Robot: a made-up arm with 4 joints.
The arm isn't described. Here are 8 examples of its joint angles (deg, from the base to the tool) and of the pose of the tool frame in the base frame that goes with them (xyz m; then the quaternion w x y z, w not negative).
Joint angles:
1: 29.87 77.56 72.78 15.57
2: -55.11 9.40 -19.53 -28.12
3: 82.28 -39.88 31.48 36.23
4: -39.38 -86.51 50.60 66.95
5: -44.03 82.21 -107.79 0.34
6: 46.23 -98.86 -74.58 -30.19
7: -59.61 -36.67 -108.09 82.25
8: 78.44 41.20 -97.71 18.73
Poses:
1: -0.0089 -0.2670 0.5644 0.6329 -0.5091 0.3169 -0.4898
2: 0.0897 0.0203 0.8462 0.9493 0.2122 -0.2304 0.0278
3: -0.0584 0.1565 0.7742 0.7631 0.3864 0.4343 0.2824
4: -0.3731 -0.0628 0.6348 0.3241 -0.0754 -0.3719 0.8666
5: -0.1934 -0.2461 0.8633 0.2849 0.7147 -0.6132 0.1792
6: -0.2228 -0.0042 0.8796 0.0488 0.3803 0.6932 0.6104
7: 0.0767 -0.3293 0.9502 0.0514 0.8946 -0.0558 0.4404
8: 0.0323 -0.2618 0.6804 0.5593 0.6458 0.0749 -0.5143
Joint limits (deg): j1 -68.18..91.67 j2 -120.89..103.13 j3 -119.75..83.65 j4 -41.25..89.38
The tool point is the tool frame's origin. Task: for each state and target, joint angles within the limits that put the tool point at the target. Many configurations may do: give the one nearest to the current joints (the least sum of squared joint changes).
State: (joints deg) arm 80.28 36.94 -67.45 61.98
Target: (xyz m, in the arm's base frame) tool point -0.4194 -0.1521 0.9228
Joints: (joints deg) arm 57.54 87.05 -117.60 89.38
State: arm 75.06 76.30 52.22 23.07
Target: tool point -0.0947 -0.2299 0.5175
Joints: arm 74.19 75.62 41.21 14.20
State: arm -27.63 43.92 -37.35 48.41
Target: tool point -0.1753 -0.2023 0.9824
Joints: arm -13.99 33.31 -46.95 56.18
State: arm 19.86 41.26 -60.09 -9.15
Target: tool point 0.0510 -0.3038 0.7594
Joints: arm 37.93 14.27 -96.76 38.15
